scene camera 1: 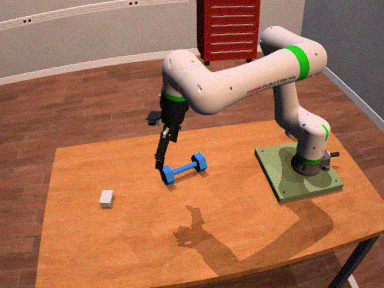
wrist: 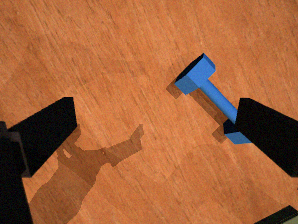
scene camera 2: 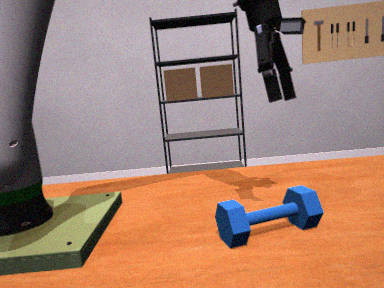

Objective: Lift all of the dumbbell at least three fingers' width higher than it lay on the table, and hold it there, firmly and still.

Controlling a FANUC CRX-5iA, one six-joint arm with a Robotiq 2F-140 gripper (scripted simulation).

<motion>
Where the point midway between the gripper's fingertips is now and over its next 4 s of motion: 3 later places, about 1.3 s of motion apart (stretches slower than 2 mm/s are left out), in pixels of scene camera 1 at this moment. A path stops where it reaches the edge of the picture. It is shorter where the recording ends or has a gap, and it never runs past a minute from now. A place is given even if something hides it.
The gripper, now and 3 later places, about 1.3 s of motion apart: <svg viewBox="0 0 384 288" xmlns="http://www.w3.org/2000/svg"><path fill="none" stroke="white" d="M166 154L183 153L184 173L183 166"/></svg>
</motion>
